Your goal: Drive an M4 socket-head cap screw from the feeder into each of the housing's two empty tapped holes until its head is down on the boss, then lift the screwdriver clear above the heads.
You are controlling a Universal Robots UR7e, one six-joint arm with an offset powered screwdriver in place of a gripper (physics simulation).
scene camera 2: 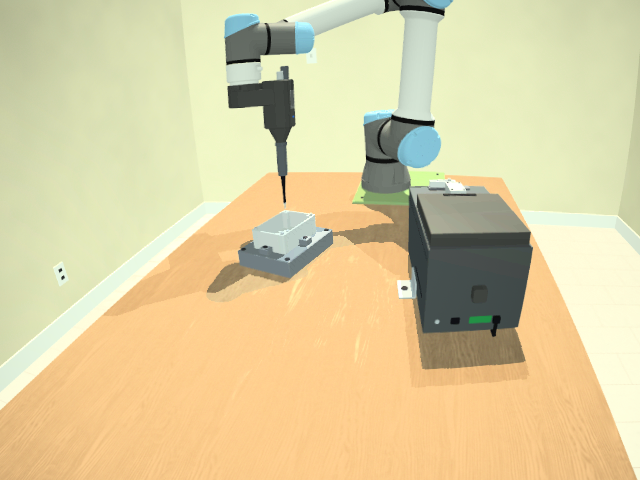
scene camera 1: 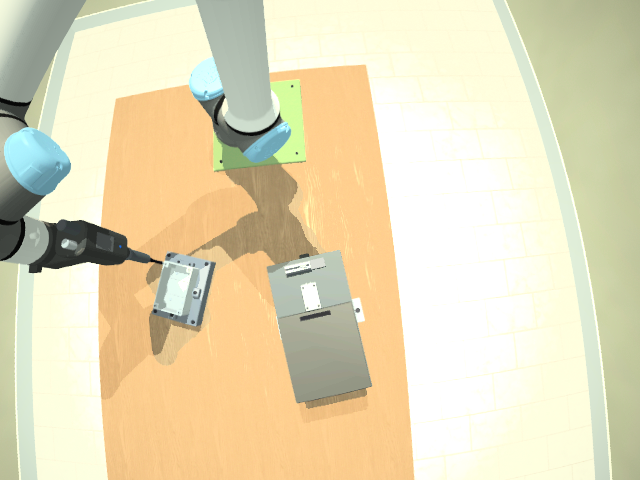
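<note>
The pale open-topped housing (scene camera 1: 175, 291) (scene camera 2: 268, 241) sits in a blue-grey fixture (scene camera 1: 199, 310) (scene camera 2: 273, 265) on the table. My screwdriver (scene camera 1: 161, 262) (scene camera 2: 284, 204) points down at the housing's back corner, upper left in scene camera 1. A tiny pale piece, which looks like a screw (scene camera 2: 284, 206), shows at the bit's tip, at or slightly above the corner boss. Whether it touches the boss cannot be told. The other corner bosses are too small to tell which hold screws. The screw feeder (scene camera 1: 330, 356) (scene camera 2: 475, 273) is a dark grey box to the right.
The arm's base stands on a green plate (scene camera 1: 294, 124) (scene camera 2: 372, 197) at the back of the wooden table (scene camera 1: 242, 403) (scene camera 2: 258, 387). A white bracket (scene camera 1: 358, 310) (scene camera 2: 404, 289) sticks out at the feeder's side. Small dark clamps stand beside the housing on the fixture.
</note>
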